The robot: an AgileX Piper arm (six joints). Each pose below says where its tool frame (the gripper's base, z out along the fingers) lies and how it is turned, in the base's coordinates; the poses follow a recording.
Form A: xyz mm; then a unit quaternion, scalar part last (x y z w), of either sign.
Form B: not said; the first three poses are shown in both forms.
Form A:
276 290 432 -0.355 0.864 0.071 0.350
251 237 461 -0.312 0.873 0.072 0.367
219 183 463 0.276 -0.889 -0.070 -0.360
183 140 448 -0.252 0.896 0.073 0.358
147 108 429 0.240 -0.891 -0.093 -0.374
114 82 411 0.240 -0.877 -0.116 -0.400
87 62 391 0.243 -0.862 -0.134 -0.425
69 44 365 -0.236 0.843 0.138 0.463
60 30 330 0.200 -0.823 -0.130 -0.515
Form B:
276 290 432 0.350 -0.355 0.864 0.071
251 237 461 0.367 -0.312 0.873 0.072
219 183 463 0.360 -0.276 0.889 0.070
183 140 448 0.358 -0.252 0.896 0.073
147 108 429 0.374 -0.240 0.891 0.093
114 82 411 0.400 -0.240 0.877 0.116
87 62 391 0.425 -0.243 0.862 0.134
69 44 365 0.463 -0.236 0.843 0.138
60 30 330 0.515 -0.200 0.823 0.130

